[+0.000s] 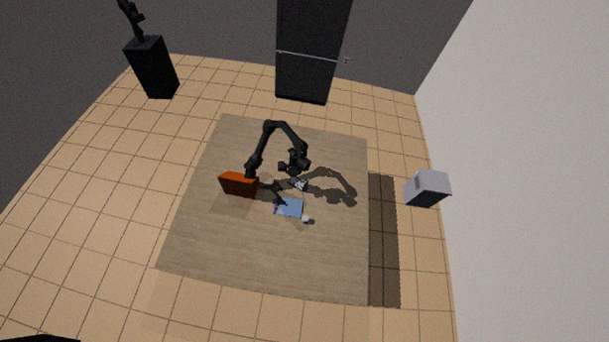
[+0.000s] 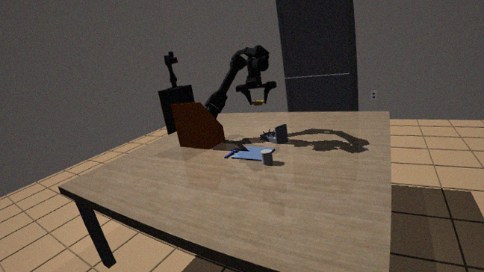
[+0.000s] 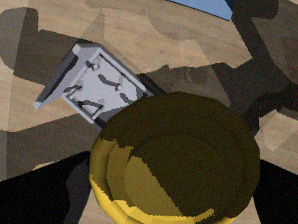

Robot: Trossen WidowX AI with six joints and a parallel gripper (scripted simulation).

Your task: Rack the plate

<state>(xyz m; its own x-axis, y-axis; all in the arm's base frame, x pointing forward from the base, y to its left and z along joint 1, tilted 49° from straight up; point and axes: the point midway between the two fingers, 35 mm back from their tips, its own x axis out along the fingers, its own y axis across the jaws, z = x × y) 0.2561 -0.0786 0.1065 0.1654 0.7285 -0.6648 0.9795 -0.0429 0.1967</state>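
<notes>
My gripper tip is now 5 cm short of the grey dish rack, 3 cm to the right of it and 16 cm above it. Also, from my gripper tip: yellow plate 1 cm above; then white cup 10 cm ahead, 25 cm to the right, 16 cm below; then blue mat 1 cm ahead, 16 cm to the right, 18 cm below.
</notes>
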